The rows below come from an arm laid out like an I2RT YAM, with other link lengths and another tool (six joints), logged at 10 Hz.
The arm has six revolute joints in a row. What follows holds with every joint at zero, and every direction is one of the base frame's. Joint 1 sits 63.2 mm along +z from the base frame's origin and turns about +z. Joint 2 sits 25 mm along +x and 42.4 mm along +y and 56.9 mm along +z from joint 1 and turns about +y. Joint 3 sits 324.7 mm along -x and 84.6 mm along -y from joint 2 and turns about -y. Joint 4 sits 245 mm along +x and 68.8 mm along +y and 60 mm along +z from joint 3 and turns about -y. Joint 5 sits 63.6 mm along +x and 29.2 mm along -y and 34.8 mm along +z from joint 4 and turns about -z. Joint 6 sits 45.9 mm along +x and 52.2 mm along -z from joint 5 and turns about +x. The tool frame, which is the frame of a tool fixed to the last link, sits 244 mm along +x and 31 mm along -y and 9 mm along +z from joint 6; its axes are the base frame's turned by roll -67.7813, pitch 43.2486 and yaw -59.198 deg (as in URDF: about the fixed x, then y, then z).
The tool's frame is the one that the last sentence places.
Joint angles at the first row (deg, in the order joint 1, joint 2, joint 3, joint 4, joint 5, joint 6):
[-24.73 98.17 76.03 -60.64 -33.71 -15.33]
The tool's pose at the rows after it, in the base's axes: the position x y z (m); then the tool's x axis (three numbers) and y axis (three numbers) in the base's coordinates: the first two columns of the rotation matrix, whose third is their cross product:
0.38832, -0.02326, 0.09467, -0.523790, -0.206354, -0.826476, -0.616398, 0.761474, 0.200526
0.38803, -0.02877, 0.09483, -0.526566, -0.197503, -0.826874, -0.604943, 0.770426, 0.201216
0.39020, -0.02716, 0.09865, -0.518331, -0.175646, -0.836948, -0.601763, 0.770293, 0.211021
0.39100, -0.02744, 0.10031, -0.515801, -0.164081, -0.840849, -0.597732, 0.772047, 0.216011
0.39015, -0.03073, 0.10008, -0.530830, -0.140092, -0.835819, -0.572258, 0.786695, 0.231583
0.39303, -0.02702, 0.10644, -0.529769, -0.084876, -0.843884, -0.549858, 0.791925, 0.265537
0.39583, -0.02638, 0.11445, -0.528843, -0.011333, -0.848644, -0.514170, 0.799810, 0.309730
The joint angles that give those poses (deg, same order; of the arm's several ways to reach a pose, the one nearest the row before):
[-25.87 98.17 76.03 -60.71 -36.62 -16.36]
[-26.72 98.17 76.03 -60.71 -36.69 -16.34]
[-27.31 98.17 76.03 -60.69 -38.11 -16.34]
[-27.70 98.17 76.03 -60.69 -38.72 -16.27]
[-28.21 98.17 76.03 -60.66 -38.76 -14.76]
[-28.99 98.17 76.03 -60.64 -41.12 -13.15]
[-30.46 98.17 76.03 -60.69 -43.94 -11.05]

